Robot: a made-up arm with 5 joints.
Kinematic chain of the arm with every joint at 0, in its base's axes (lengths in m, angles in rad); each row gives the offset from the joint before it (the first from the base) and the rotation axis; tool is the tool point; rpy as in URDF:
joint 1: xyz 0.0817 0 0.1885 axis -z
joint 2: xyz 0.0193 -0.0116 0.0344 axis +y
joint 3: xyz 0.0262 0 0.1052 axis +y
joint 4: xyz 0.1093 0 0.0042 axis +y
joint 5: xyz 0.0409 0.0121 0 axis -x
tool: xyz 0 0 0 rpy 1.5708 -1.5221 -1.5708
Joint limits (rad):
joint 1: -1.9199..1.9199
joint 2: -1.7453..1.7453
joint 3: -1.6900..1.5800
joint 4: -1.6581..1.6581
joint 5: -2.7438..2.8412
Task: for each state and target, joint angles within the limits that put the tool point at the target. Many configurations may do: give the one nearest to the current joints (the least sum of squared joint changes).
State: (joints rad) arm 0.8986 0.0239 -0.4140 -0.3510 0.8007
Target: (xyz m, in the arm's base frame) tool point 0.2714 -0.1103 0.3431
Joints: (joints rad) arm 0.5289 0.2693 -0.3292 -0.3163 0.8007
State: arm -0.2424 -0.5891 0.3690 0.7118 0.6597
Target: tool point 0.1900 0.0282 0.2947
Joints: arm -0.2503 -0.6579 0.6655 0.8463 0.6597
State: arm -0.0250 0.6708 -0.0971 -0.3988 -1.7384
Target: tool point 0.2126 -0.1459 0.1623
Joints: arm 0.8421 0.7328 0.3290 -0.3122 -1.7384
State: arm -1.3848 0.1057 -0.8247 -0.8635 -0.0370
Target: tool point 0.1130 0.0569 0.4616
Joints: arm -1.0602 -0.1231 -0.9033 -1.0686 -0.0370
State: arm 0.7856 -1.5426 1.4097 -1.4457 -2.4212
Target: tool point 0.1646 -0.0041 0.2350
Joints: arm 0.0554 -0.8085 1.5800 -0.6167 -2.4212
